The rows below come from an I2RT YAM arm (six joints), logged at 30 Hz.
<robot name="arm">
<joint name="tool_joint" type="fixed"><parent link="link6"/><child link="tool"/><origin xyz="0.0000 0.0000 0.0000" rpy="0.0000 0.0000 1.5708"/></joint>
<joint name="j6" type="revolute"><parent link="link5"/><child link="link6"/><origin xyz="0.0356 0.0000 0.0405" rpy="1.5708 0.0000 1.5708"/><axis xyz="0 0 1"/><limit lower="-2.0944" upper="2.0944"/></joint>
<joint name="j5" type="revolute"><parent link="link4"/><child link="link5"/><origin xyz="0.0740 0.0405 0.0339" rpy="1.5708 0.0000 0.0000"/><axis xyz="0 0 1"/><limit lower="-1.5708" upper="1.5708"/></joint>
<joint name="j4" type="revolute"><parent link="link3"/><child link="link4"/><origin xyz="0.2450 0.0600 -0.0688"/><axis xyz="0 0 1"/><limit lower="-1.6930" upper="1.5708"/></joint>
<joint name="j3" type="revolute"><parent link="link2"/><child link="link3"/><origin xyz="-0.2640 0.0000 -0.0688" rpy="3.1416 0.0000 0.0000"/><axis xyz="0 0 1"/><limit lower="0.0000" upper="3.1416"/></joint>
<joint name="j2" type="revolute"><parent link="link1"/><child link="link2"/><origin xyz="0.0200 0.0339 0.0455" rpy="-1.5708 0.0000 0.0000"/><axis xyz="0 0 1"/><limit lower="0.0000" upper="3.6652"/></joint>
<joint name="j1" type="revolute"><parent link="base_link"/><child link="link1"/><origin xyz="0.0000 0.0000 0.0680"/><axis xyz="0 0 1"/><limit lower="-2.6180" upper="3.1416"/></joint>
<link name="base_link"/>
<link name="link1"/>
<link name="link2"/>
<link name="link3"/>
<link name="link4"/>
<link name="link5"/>
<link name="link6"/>
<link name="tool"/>
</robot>
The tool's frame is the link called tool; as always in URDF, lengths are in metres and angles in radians.
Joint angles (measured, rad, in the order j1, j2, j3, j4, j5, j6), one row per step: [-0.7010 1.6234 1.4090 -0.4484 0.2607 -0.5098]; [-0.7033 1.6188 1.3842 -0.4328 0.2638 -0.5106]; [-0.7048 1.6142 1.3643 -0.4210 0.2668 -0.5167]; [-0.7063 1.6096 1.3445 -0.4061 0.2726 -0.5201]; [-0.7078 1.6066 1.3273 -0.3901 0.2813 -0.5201]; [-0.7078 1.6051 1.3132 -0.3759 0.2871 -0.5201]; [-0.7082 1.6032 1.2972 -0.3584 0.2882 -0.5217]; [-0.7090 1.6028 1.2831 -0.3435 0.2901 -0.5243]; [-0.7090 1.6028 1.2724 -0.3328 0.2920 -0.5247]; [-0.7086 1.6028 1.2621 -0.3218 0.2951 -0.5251]
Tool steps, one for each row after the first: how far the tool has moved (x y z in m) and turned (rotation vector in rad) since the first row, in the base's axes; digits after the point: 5 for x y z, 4 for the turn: [-0.00175 0.00023 -0.00541 0.0012 0.0053 -0.0043]; [-0.00332 0.00069 -0.00949 -0.0005 0.0134 -0.0045]; [-0.00484 0.00100 -0.01327 -0.0044 0.0183 -0.0085]; [-0.00605 0.00092 -0.01661 -0.0096 0.0204 -0.0169]; [-0.00654 0.00108 -0.01960 -0.0133 0.0215 -0.0214]; [-0.00703 0.00126 -0.02284 -0.0167 0.0205 -0.0218]; [-0.00749 0.00119 -0.02617 -0.0193 0.0222 -0.0226]; [-0.00772 0.00129 -0.02885 -0.0204 0.0232 -0.0238]; [-0.00786 0.00147 -0.03135 -0.0224 0.0242 -0.0257]
